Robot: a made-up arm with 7 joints.
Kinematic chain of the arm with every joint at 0, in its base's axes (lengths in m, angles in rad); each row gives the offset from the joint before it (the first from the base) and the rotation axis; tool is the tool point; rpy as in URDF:
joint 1: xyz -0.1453 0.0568 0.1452 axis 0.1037 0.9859 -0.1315
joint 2: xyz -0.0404 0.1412 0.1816 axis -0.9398 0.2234 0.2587
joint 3: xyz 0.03 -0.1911 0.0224 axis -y
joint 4: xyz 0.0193 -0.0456 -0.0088 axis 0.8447 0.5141 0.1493
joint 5: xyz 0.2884 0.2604 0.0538 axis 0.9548 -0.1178 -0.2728
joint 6: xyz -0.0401 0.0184 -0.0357 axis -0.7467 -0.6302 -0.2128
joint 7: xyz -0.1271 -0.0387 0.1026 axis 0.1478 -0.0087 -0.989
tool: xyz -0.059 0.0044 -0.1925 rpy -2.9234 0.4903 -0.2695
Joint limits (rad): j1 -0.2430..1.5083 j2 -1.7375..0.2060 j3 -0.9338..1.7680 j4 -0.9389..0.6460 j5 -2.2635..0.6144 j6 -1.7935..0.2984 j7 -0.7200..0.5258
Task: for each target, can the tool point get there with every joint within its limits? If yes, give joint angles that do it. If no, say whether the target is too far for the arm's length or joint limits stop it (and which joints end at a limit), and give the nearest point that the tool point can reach.
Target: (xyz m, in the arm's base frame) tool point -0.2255 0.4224 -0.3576
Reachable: no: joint limits stop it (at a limit: joint 1, joint 4, joint 5, joint 6, joint 7) | nearest point -0.0909 0.2836 -0.1117 | short by 0.313 m
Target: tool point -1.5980 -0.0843 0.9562
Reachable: no: too far | nearest point -0.5644 0.0654 0.5383 | short by 1.125 m
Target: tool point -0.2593 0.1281 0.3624
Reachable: yes | joints -0.1056 -0.9320 1.5202 0.0557 -0.3986 -0.9308 0.2921
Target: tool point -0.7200 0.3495 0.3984
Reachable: no: joint limits stop it (at a limit: joint 1, joint 2, joint 3, joint 5, joint 6) | nearest point -0.5335 0.2183 0.4019 | short by 0.228 m
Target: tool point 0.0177 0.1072 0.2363
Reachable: yes | joints 0.8634 -1.3356 -0.3558 0.3082 0.1303 -0.9682 -0.5196
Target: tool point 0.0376 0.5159 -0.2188
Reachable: no: joint limits stop it (at a limit: joint 1, joint 4, joint 5, joint 6, joint 7) | nearest point 0.0422 0.3779 -0.0792 | short by 0.196 m
